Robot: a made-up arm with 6 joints.
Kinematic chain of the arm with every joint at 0, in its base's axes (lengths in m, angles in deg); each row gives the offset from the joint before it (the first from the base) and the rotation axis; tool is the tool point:
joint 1: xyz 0 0 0.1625 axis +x
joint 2: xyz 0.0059 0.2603 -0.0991 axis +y
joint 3: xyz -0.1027 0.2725 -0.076 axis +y
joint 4: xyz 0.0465 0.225 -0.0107 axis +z
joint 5: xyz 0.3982 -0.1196 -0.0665 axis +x
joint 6: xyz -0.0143 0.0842 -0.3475 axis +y
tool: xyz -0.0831 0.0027 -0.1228
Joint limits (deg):
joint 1: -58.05..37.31
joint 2: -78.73..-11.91
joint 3: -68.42..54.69
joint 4: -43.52..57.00
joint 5: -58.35..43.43
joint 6: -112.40..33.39
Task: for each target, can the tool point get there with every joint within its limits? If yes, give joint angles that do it. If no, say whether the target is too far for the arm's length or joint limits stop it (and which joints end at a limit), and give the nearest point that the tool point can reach.
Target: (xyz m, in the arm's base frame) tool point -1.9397 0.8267 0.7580
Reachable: no: too far | nearest point -0.3431 0.7493 0.7022 | short by 1.599 m
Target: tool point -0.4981 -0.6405 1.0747
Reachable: no: joint limits stop it (at a limit: joint 1, joint 2, joint 5) | nearest point -0.2232 0.0466 0.7762 | short by 0.798 m
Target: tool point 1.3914 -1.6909 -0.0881
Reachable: no: too far | nearest point 0.5078 -0.3907 -0.4034 | short by 1.603 m
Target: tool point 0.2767 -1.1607 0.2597
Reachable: no: joint limits stop it (at a limit: joint 1, joint 3, joint 5) | nearest point 0.1698 -0.4644 -0.2346 | short by 0.861 m
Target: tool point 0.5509 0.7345 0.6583
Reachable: yes | joints 29.81 -65.32 -18.47 -0.02 20.57 1.76
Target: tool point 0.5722 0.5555 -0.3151
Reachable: yes | joints -40.19 -18.59 -48.79 -23.09 19.40 -25.24
